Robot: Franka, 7 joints.
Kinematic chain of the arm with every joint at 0, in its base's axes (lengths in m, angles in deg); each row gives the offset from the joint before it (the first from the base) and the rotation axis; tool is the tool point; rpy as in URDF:
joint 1: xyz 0 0 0.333 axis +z
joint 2: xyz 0 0 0 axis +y
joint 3: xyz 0 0 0.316 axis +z
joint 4: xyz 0.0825 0 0 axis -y
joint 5: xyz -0.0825 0 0.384 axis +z
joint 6: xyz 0 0 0 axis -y
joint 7: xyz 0.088 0 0 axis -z
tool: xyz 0 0 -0.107 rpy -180 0 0
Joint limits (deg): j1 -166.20..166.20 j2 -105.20..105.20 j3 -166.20..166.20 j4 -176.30..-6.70 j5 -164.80..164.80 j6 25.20..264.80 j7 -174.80..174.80
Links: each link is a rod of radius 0.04 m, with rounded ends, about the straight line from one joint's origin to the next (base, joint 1, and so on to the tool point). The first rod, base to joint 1, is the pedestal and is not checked.
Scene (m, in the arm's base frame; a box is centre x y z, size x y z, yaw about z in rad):
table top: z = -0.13
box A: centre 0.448 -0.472 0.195 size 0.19 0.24 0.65 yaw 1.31
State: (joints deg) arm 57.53 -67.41 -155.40 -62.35 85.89 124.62 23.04
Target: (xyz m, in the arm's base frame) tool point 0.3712 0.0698 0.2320
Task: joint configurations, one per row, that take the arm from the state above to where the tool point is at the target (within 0.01 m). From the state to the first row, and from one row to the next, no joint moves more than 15 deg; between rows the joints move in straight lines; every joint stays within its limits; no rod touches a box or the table.
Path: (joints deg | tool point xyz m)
1: 58.53 -64.92 -155.47 -76.73 87.57 120.89 21.84 | -0.1156 -0.7192 0.1024
2: 59.52 -62.44 -155.55 -91.10 89.25 117.16 20.65 | -0.0408 -0.6537 0.0524
3: 60.52 -59.95 -155.62 -105.48 90.93 113.42 19.45 | 0.0254 -0.5700 0.0183
4: 61.52 -57.47 -155.69 -119.86 92.61 109.69 18.25 | 0.0801 -0.4728 0.0016
5: 62.52 -54.98 -155.76 -134.24 94.29 105.96 17.06 | 0.1215 -0.3672 0.0036
6: 70.93 -64.72 -142.31 -140.05 87.33 106.04 19.05 | 0.2862 -0.2282 0.0387
7: 79.34 -74.46 -128.86 -145.86 80.38 106.12 21.05 | 0.3689 -0.0685 0.1219
8: 87.75 -84.20 -115.42 -151.67 73.43 106.20 23.04 | 0.3712 0.0698 0.2320

